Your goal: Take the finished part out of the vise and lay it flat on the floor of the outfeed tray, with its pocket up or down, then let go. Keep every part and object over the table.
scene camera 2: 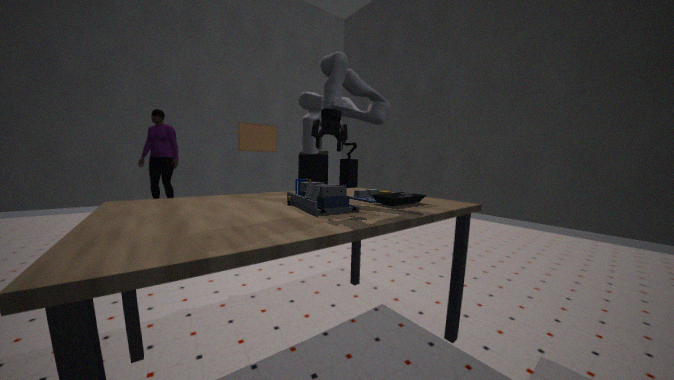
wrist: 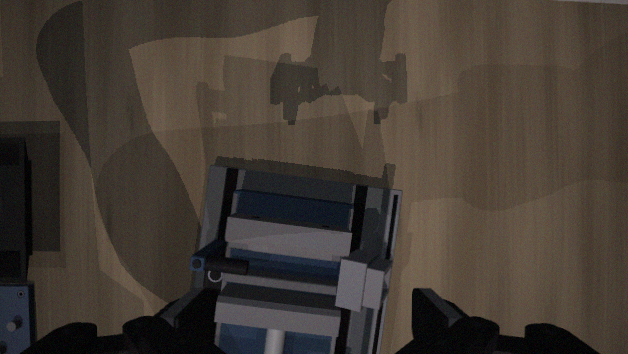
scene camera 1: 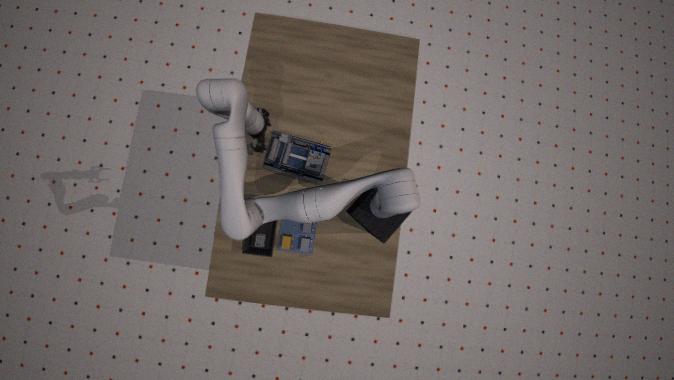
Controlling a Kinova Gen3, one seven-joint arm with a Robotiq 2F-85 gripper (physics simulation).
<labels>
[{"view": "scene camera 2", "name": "my gripper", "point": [329,150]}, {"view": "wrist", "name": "my gripper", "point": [311,311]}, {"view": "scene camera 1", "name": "blue plate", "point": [287,226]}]
</labels>
